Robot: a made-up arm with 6 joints.
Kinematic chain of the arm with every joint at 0, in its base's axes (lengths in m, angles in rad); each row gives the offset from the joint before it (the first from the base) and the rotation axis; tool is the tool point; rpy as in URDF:
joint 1: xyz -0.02 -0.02 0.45 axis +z
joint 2: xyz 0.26 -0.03 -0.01 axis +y
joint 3: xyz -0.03 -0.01 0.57 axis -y
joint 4: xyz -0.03 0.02 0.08 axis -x
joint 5: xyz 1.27 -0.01 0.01 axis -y
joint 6: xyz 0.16 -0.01 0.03 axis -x
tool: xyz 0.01 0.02 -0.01 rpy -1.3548 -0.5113 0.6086
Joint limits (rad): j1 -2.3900..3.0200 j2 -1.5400..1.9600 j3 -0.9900..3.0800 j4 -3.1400..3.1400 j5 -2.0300..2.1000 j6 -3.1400..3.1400
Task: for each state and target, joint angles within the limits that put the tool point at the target. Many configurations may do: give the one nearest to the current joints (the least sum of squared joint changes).
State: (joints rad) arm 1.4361 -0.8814 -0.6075 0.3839 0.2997 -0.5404
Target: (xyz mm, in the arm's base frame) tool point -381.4 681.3 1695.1
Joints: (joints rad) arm 2.0160 -0.9747 -0.3390 0.4394 0.3547 -0.5482
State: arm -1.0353 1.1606 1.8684 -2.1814 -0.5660 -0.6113
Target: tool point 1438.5 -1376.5 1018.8
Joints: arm -0.7832 1.8572 2.2965 -2.1780 -0.9394 -0.5547
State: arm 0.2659 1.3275 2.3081 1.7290 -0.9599 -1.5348
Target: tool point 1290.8 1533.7 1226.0
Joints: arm 0.9159 1.4904 1.9510 1.7235 -0.7894 -1.5458
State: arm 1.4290 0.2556 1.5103 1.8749 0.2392 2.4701
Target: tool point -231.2 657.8 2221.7
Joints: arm 1.6883 -0.1682 0.9246 1.9620 0.7486 2.5268
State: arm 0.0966 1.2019 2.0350 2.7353 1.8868 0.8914
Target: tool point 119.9 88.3 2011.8
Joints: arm 0.2103 0.6337 2.6124 2.6113 1.9530 0.9058
